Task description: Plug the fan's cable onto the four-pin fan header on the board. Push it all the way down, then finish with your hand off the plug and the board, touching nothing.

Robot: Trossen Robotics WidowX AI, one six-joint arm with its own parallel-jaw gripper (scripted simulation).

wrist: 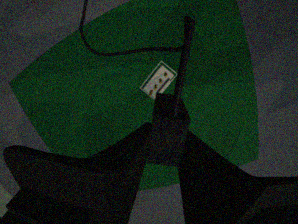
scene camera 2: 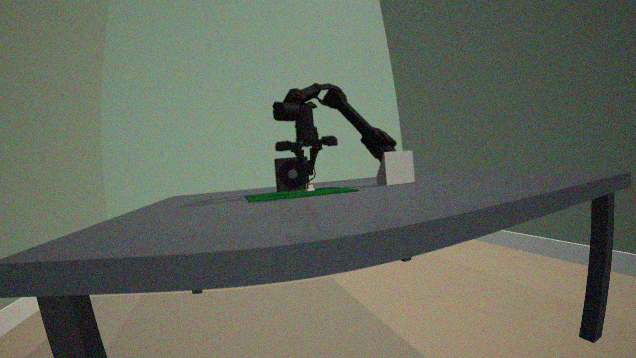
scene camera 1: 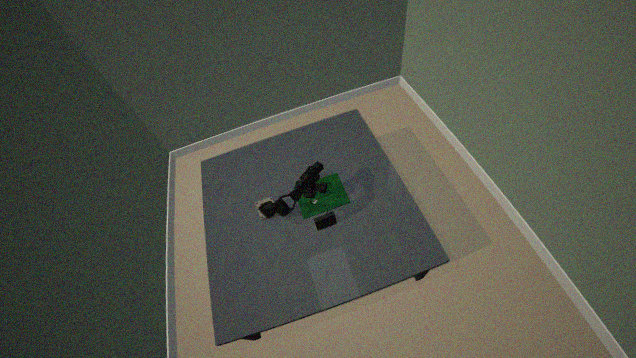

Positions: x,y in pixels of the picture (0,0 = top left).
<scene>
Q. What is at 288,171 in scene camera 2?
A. A black fan.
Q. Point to a green board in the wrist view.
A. At 80,103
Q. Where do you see a black plug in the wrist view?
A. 168,134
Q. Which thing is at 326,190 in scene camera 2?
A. A green board.
</scene>
